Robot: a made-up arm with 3 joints. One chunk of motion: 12 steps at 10 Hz.
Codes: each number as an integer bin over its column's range. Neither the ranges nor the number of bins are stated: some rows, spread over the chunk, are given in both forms.
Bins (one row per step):
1: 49 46 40 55 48 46
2: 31 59 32 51 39 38
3: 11 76 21 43 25 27
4: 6 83 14 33 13 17
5: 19 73 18 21 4 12
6: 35 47 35 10 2 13
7: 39 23 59 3 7 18
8: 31 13 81 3 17 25
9: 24 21 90 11 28 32
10: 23 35 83 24 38 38
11: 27 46 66 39 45 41
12: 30 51 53 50 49 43
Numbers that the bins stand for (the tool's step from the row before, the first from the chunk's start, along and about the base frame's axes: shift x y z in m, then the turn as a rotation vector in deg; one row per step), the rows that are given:
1: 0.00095 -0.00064 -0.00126 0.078 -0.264 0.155
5: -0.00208 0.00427 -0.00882 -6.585 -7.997 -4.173
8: -0.00087 -0.00664 0.01282 -10.112 -5.712 -2.518
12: -0.00097 0.00027 0.00320 -0.902 -0.088 -0.227
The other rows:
2: -0.00087 0.00173 -0.00401 -0.706 -1.845 -0.864
3: -0.00289 0.00482 -0.00779 -2.274 -4.306 -2.264
4: -0.00339 0.00609 -0.01019 -4.233 -6.415 -3.536
6: -0.00046 -0.00045 -0.00298 -8.740 -8.348 -4.045
7: -0.00006 -0.00482 0.00526 -10.112 -7.470 -3.409
9: -0.00158 -0.00518 0.01591 -8.544 -3.779 -1.627
10: -0.00168 -0.00264 0.01351 -5.997 -2.021 -0.864
11: -0.00127 -0.00064 0.00767 -3.058 -0.791 -0.482

